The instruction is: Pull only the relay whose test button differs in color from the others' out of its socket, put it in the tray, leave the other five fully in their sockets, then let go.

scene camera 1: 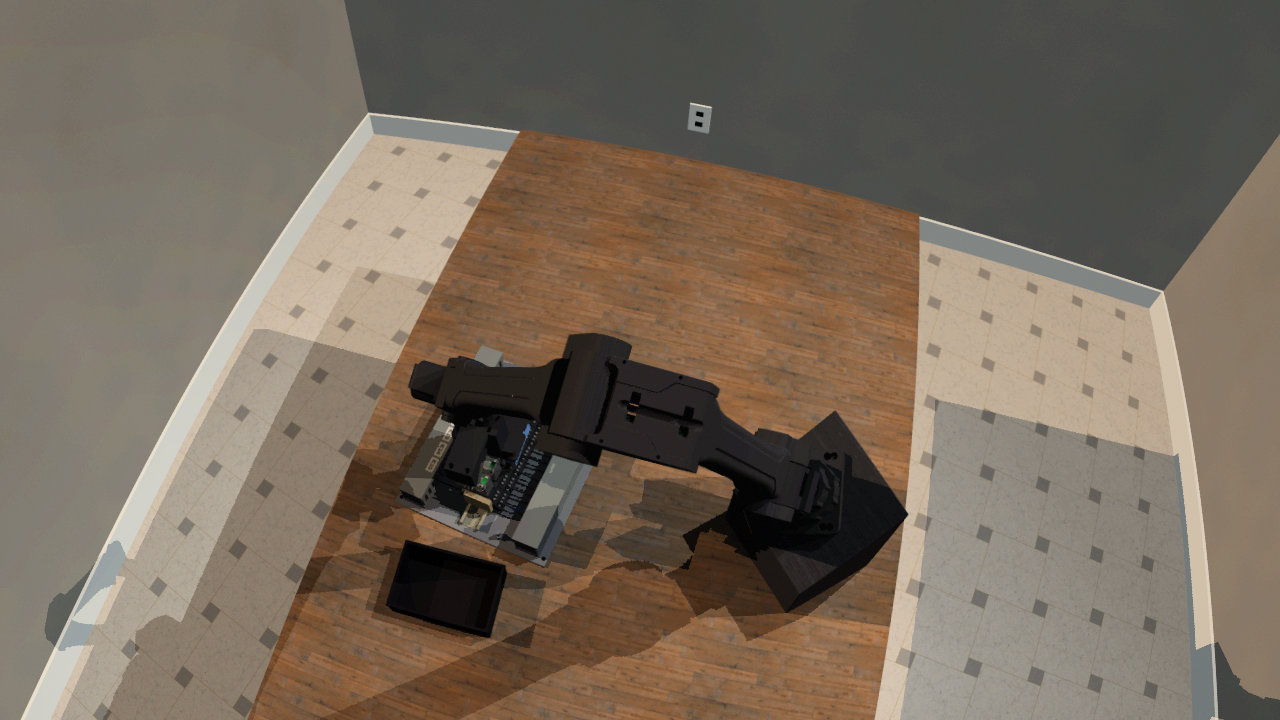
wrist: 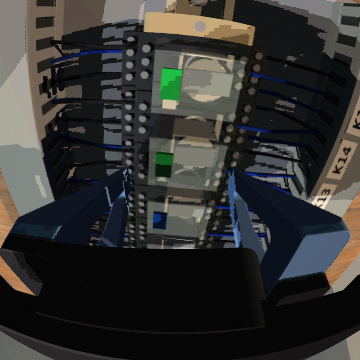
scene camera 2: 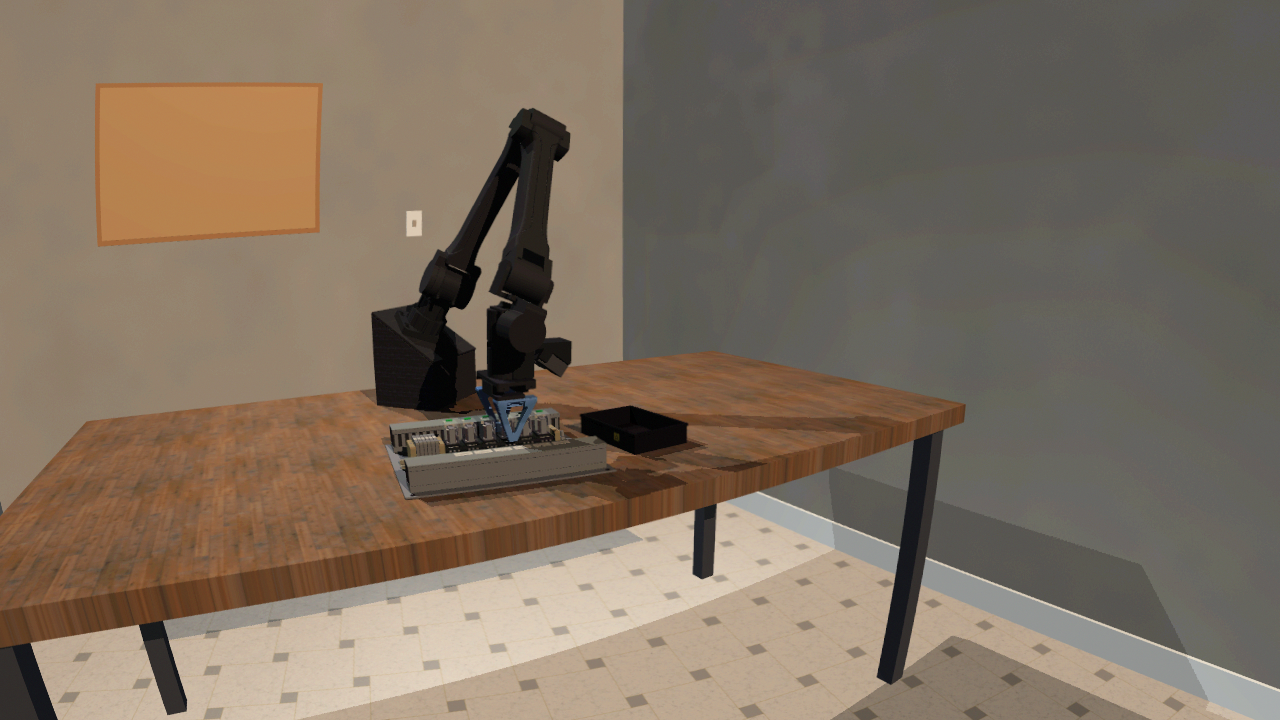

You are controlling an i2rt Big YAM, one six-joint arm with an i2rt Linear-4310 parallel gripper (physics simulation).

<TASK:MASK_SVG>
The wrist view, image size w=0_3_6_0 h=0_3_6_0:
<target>my gripper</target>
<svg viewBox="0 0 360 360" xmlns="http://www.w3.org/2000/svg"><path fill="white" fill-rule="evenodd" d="M0 247L1 258L33 293L29 294L14 289L0 275L0 331L55 360L304 360L360 330L360 274L357 274L343 290L324 295L330 288L325 271L350 237L350 232L342 218L305 200L265 184L236 167L230 167L227 185L235 247L191 249L123 247L131 187L127 167L122 167L89 186L17 217ZM246 204L269 229L270 241L266 251L264 251L253 228ZM112 204L105 228L97 244L89 245L89 229Z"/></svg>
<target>relay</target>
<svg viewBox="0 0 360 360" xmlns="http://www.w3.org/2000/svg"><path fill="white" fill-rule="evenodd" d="M150 184L147 199L147 232L203 237L211 210L210 190Z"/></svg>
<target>relay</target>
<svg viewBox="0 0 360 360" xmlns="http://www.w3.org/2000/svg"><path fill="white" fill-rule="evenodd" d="M157 113L149 136L148 184L216 191L227 149L220 120Z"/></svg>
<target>relay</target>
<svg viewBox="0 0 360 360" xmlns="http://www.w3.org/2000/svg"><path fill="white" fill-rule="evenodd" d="M155 49L150 112L233 122L245 65L244 60L225 49L192 44L165 42Z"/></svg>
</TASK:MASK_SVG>
